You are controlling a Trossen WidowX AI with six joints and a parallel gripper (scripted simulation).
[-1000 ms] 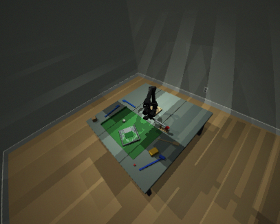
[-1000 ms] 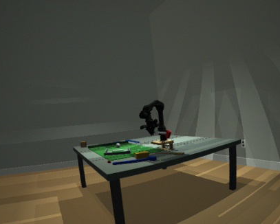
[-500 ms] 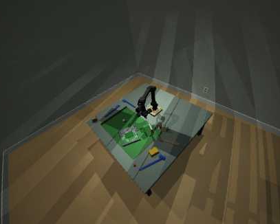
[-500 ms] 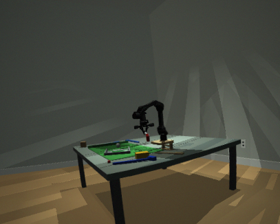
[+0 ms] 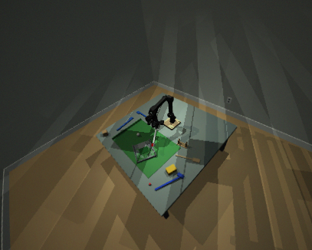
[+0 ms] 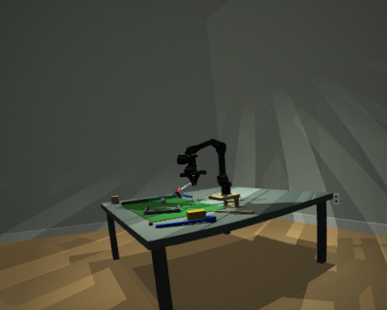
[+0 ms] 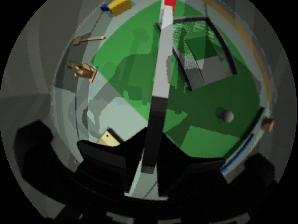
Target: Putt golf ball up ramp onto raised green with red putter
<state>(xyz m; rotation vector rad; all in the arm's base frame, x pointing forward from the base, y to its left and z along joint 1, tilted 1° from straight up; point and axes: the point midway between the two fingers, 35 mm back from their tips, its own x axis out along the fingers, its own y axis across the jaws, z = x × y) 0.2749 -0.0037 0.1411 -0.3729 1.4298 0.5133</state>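
The red putter is 10 cm ahead of my gripper tip, 7 cm to the left of it and 1 cm above it. The rest, counted from my gripper tip: white golf ball 16 cm ahead, 19 cm to the right, 10 cm below; then yellow block 25 cm ahead, 42 cm to the left, 10 cm below; then blue hammer-like tool 35 cm ahead, 48 cm to the left, 11 cm below.
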